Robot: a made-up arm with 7 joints.
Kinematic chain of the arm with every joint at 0, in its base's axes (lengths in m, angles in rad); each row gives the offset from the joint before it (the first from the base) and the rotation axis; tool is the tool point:
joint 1: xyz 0 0 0.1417 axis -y
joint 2: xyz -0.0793 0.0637 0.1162 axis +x
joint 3: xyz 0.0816 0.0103 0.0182 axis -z
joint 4: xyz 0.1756 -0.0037 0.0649 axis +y
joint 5: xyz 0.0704 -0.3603 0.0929 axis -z
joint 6: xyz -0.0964 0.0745 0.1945 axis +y
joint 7: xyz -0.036 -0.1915 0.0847 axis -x
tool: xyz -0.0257 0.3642 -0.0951
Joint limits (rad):
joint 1: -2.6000..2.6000
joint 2: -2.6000..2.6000
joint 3: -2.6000..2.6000
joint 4: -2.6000..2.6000
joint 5: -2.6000..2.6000
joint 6: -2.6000..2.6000
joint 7: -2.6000..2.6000
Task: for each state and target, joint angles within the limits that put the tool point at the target. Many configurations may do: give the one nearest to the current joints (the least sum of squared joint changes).
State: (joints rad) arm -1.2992 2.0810 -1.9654 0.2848 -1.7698 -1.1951 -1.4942
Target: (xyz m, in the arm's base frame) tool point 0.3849 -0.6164 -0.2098
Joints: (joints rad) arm -1.1643 2.2914 -2.2954 0.3239 -1.3378 -1.2774 -0.8152
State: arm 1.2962 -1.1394 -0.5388 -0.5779 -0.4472 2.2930 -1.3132
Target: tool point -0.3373 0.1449 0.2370
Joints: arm 1.7899 -0.8246 -0.1794 -0.7210 -0.7359 2.4349 -0.8565
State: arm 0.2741 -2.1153 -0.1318 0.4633 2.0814 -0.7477 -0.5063
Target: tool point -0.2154 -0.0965 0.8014
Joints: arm 0.9394 -1.6287 0.2879 1.2782 1.9149 -0.8347 -0.0457
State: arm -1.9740 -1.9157 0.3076 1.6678 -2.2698 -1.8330 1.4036
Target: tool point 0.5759 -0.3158 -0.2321
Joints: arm -1.7187 -1.5407 0.6325 1.7045 -1.5864 -2.4385 1.9027
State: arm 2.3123 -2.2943 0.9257 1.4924 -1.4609 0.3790 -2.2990
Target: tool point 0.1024 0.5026 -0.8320
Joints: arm 2.6000 -2.4649 1.8024 1.5097 -1.3719 0.4408 -2.3353
